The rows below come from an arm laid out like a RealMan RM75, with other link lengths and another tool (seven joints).
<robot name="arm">
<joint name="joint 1" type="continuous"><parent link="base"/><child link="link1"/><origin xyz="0.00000 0.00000 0.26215" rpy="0.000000 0.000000 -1.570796"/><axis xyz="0 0 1"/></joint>
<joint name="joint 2" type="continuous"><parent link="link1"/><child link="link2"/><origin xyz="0.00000 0.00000 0.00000" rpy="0.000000 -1.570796 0.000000"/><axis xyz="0 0 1"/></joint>
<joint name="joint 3" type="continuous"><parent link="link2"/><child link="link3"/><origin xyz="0.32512 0.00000 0.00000" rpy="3.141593 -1.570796 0.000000"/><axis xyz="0 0 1"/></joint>
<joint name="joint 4" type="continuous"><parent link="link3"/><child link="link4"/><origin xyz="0.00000 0.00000 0.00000" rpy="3.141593 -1.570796 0.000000"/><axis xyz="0 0 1"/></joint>
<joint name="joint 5" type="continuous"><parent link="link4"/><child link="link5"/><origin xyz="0.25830 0.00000 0.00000" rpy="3.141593 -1.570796 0.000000"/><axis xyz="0 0 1"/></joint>
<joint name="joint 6" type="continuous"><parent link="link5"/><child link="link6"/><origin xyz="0.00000 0.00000 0.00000" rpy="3.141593 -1.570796 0.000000"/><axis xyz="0 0 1"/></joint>
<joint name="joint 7" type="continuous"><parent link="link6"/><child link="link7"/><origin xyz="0.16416 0.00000 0.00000" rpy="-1.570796 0.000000 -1.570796"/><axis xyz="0 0 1"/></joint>
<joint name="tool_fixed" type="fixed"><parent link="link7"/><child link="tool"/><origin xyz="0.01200 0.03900 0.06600" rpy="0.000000 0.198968 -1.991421"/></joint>
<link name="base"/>
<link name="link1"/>
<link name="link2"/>
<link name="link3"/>
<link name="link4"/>
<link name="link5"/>
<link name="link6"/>
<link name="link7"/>
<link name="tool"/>
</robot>
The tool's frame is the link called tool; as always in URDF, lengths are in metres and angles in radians. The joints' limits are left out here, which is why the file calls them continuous.
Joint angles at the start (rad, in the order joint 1, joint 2, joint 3, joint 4, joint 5, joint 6, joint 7):
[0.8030, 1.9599, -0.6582, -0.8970, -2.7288, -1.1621, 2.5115]
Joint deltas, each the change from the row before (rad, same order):
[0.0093, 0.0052, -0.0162, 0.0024, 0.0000, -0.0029, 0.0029]
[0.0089, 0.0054, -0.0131, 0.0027, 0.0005, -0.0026, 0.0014]
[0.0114, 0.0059, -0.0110, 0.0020, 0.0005, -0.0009, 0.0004]
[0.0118, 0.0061, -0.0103, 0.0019, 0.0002, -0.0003, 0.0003]
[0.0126, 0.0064, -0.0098, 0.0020, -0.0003, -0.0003, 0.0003]
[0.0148, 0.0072, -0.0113, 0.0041, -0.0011, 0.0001, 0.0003]
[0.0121, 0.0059, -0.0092, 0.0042, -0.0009, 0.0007, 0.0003]
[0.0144, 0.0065, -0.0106, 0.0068, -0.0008, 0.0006, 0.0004]
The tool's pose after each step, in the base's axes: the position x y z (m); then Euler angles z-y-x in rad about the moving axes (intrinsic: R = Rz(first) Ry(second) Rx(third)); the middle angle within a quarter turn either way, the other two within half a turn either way. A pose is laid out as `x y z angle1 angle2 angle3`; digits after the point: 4 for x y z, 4 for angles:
0.3669 0.6116 0.0824 -2.3319 0.5570 2.9849
0.3598 0.6137 0.0753 -2.3132 0.5468 2.9995
0.3511 0.6167 0.0688 -2.2929 0.5382 3.0115
0.3422 0.6198 0.0624 -2.2727 0.5300 3.0226
0.3330 0.6229 0.0559 -2.2522 0.5217 3.0335
0.3226 0.6261 0.0480 -2.2291 0.5116 3.0470
0.3143 0.6285 0.0414 -2.2108 0.5032 3.0577
0.3049 0.6309 0.0334 -2.1904 0.4920 3.0704

